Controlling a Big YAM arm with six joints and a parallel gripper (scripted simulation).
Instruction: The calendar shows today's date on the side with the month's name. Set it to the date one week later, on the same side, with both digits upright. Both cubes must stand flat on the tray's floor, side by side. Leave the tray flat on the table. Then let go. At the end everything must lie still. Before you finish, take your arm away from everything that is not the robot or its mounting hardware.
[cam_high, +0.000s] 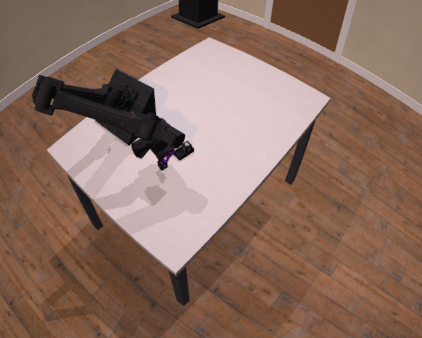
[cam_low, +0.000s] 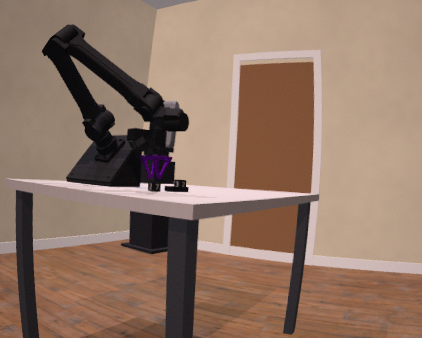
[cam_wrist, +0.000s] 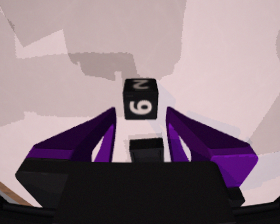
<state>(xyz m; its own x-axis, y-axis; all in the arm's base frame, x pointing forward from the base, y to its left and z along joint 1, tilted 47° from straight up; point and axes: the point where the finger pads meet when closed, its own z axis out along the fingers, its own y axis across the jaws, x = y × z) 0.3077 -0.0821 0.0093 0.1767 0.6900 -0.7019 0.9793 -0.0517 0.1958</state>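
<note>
Now: hand 30 mm above the black date cube. The rest, counted from my hand: black tray 100 mm to the left, 40 mm below, 10 mm ahead.
</note>
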